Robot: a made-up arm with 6 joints.
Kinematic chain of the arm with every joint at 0, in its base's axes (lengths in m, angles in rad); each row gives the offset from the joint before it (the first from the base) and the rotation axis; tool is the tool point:
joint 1: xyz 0 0 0.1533 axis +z
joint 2: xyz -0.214 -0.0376 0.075 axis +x
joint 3: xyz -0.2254 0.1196 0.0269 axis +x
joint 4: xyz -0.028 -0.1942 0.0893 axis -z
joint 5: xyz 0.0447 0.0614 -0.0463 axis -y
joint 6: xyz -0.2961 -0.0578 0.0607 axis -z
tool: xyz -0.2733 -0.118 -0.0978
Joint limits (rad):
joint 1: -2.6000..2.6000
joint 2: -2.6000..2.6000
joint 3: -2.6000..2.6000
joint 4: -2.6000..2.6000
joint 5: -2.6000..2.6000
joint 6: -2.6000..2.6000
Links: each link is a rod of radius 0.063 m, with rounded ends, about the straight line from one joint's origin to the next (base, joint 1, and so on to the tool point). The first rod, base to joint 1, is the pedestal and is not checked.
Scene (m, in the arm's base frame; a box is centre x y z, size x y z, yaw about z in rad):
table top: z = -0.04
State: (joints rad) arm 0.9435 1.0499 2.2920 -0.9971 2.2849 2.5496
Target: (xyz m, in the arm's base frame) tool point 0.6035 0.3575 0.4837
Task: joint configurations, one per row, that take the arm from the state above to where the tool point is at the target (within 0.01 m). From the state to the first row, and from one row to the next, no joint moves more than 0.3 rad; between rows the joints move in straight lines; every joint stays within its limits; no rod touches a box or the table.
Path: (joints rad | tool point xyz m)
1: 0.6752 0.9963 2.3108 -0.7287 2.3243 2.3419 | -0.2967 -0.4365 0.3879
2: 0.4069 0.9428 2.3295 -0.4602 2.3637 2.1343 | -0.2730 -0.3184 0.4221
3: 0.1386 0.8892 2.3483 -0.1918 2.4031 1.9266 | -0.2067 -0.1844 0.4616
4: -0.1297 0.8356 2.3671 0.0766 2.4424 1.7189 | -0.0990 -0.0442 0.4988
5: -0.3980 0.7821 2.3858 0.3451 2.4818 1.5112 | 0.0459 0.0910 0.5250
6: -0.6663 0.7285 2.4046 0.6135 2.5212 1.3036 | 0.2199 0.2095 0.5328
7: -0.9346 0.6749 2.4234 0.8820 2.5606 1.0959 | 0.4109 0.3008 0.5185
8: -1.2029 0.6214 2.4422 1.1504 2.6000 0.8882 | 0.6035 0.3575 0.4838

